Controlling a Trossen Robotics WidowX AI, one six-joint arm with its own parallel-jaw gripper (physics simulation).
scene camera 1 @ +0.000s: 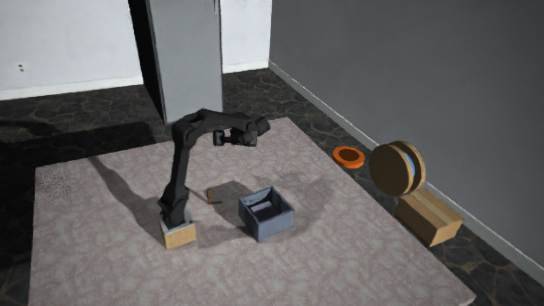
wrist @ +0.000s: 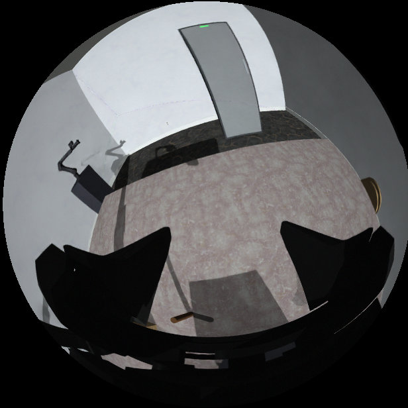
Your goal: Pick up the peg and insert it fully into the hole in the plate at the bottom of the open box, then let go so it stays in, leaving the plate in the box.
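Places are measured from the arm's base along level axes (x up, y left, z back), in metres.
Pixels of known places: gripper, fingertip midpoint: (scene camera 1: 227, 140); arm's base at its link origin: (scene camera 1: 174, 220).
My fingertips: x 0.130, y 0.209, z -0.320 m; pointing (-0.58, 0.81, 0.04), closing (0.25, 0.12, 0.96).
Note:
For each thing: its top centre in the pictures, then the offset to it from my fingertips. Level surfaces: height alone.
- peg at its top centre: (scene camera 1: 208, 189) dx -0.137, dy -0.106, dz +0.142 m
- open blue-grey box at its top centre: (scene camera 1: 266, 203) dx -0.120, dy -0.309, dz -0.012 m
- plate at its top centre: (scene camera 1: 265, 210) dx -0.157, dy -0.309, dz -0.012 m
- mottled pink-grey table at its surface level: dx -0.217 m
The peg (scene camera 1: 209, 195) (wrist: 182, 317) is a small orange-brown rod that stands upright on the table between the arm's base and the box, with a thin dark shadow beside it. The open blue-grey box (scene camera 1: 275, 226) stands to its right in the scene view. The plate (scene camera 1: 261, 205) shows as a lighter patch at the bottom of the box; its hole cannot be made out. My gripper (scene camera 1: 228, 139) (wrist: 227, 230) is open and empty, high above the table beyond the peg and box. The wrist view shows the peg low down, beyond the gripper's dark body.
The mottled pink-grey table (scene camera 1: 125, 280) (wrist: 225, 190) carries the arm's base block (scene camera 1: 181, 237). On the floor to the right are an orange ring (scene camera 1: 338, 157), a large brown spool (scene camera 1: 390, 170) and a cardboard box (scene camera 1: 419, 220). A tall grey cabinet (scene camera 1: 190, 55) (wrist: 232, 80) stands behind the table.

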